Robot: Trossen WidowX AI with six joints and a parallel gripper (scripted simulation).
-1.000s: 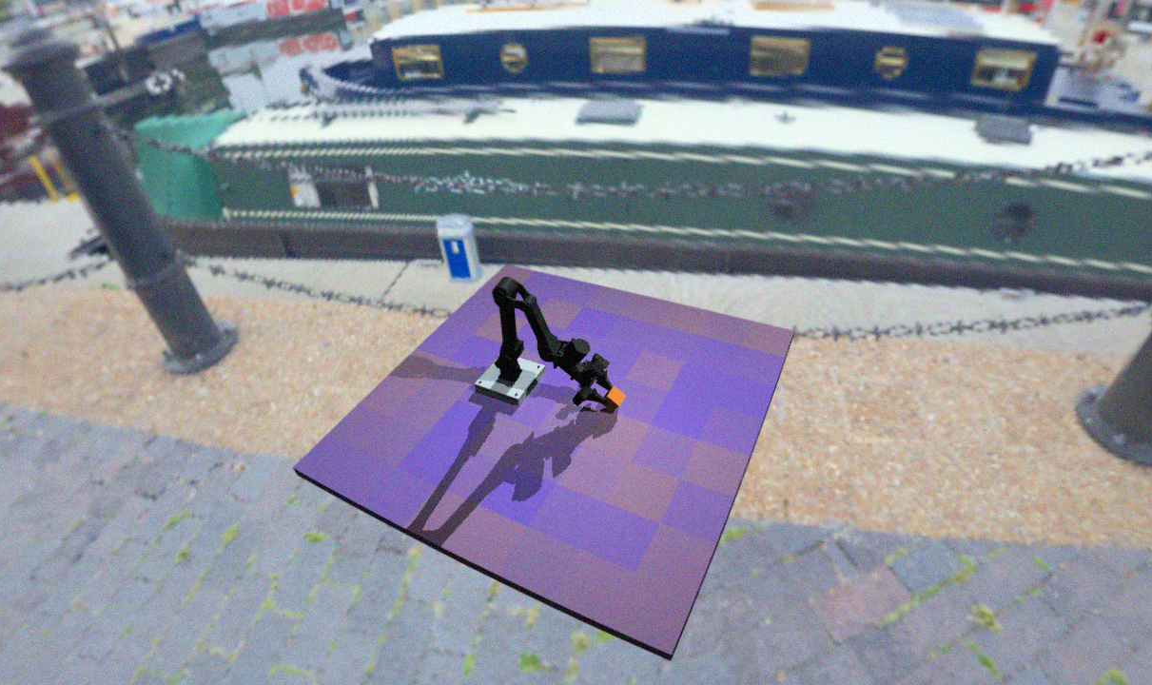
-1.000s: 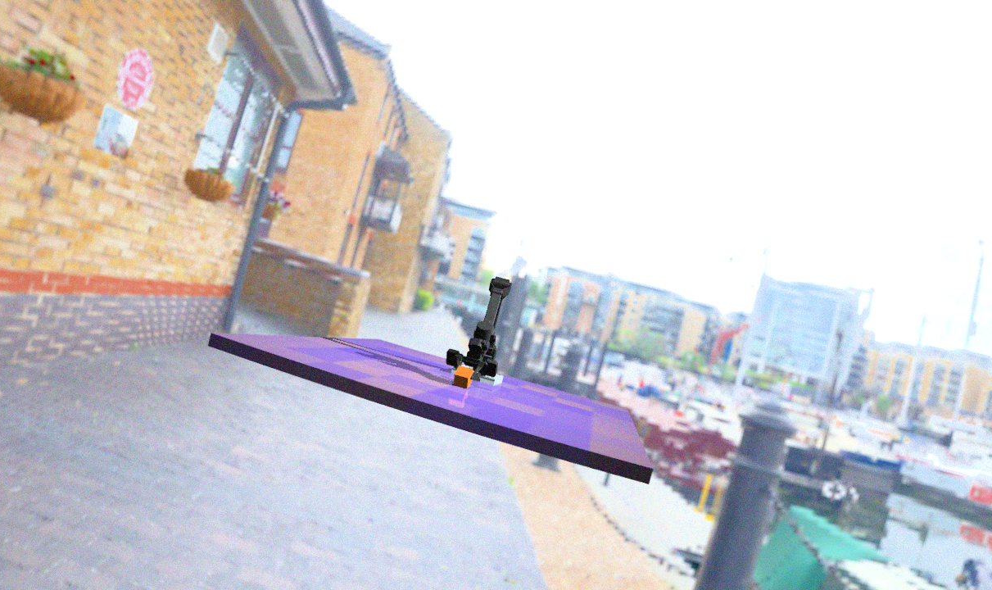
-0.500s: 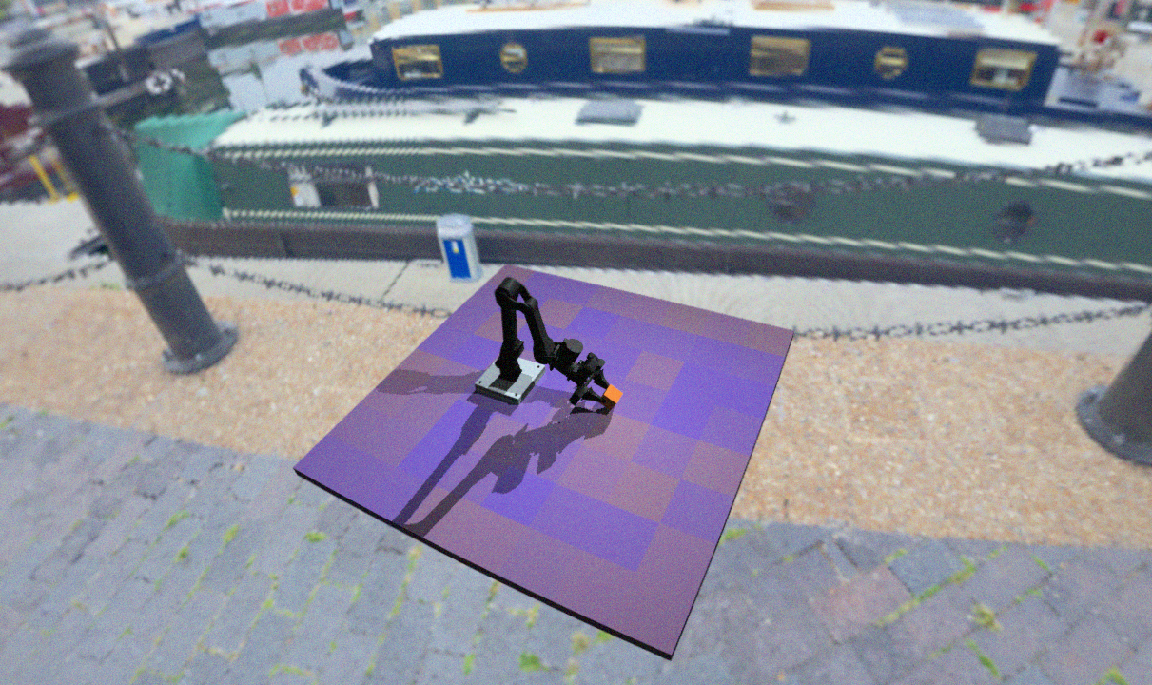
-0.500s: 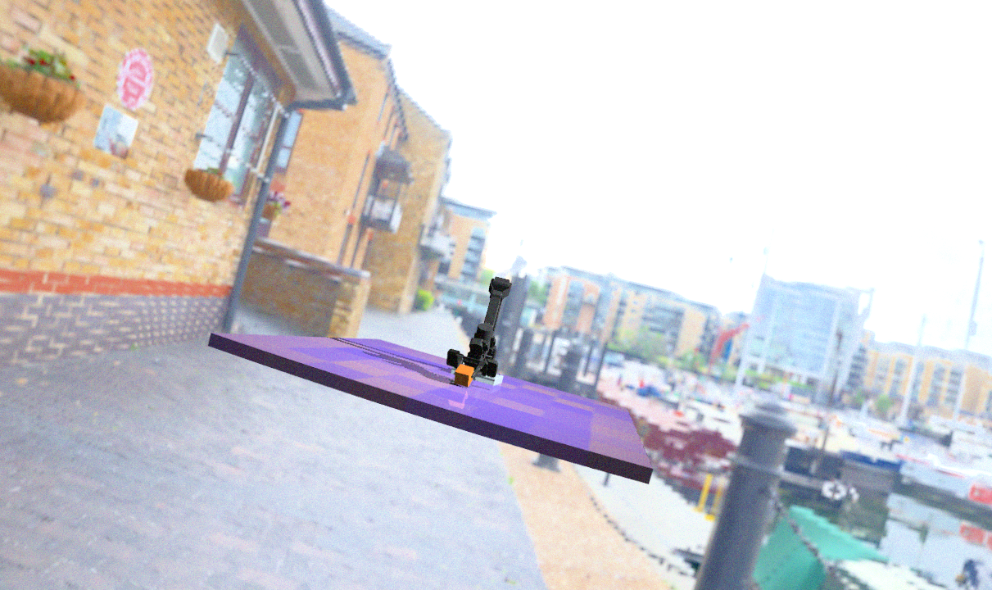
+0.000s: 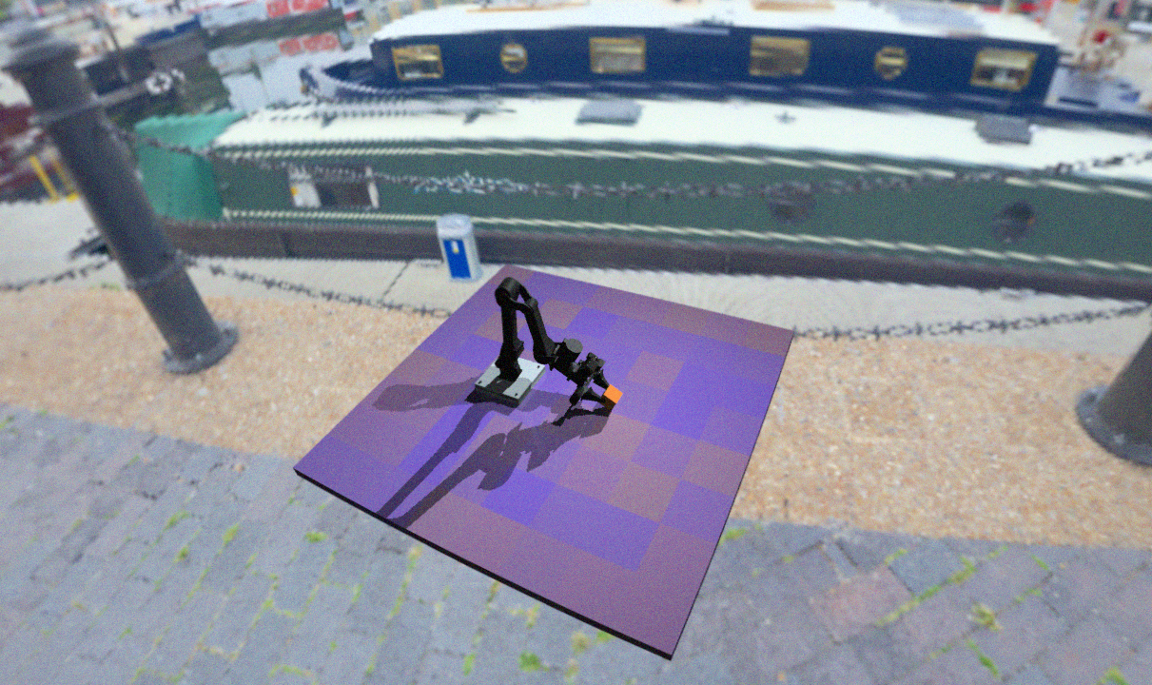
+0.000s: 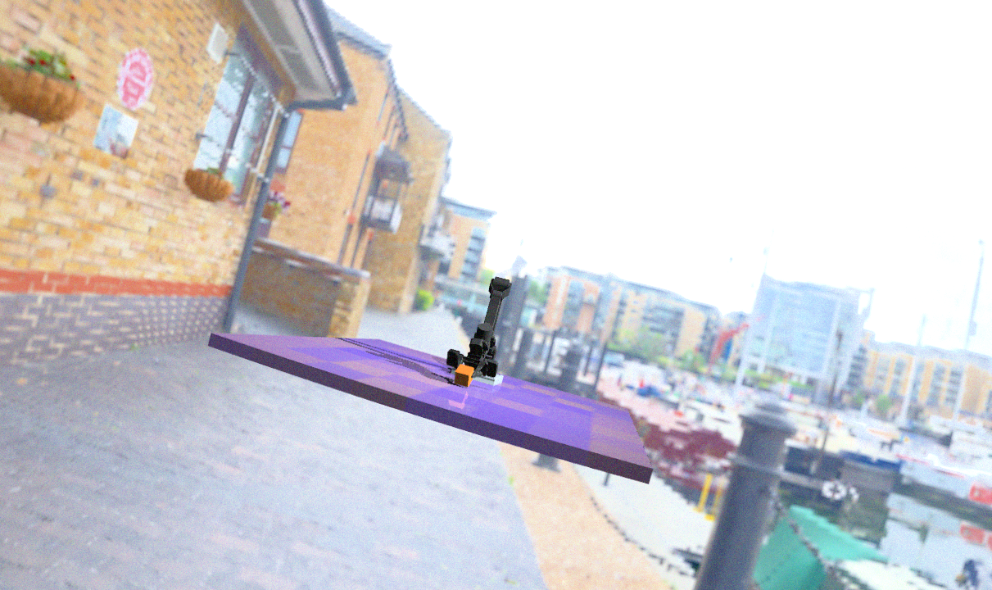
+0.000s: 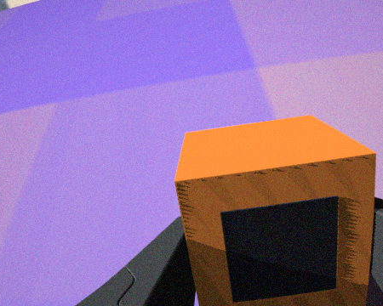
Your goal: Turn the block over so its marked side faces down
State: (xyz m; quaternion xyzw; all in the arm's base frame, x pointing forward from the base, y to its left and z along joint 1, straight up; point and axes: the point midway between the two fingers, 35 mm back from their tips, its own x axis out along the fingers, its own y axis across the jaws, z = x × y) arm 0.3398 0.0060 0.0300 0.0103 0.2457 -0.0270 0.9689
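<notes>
My gripper tip is 10 mm past the orange block.
</notes>
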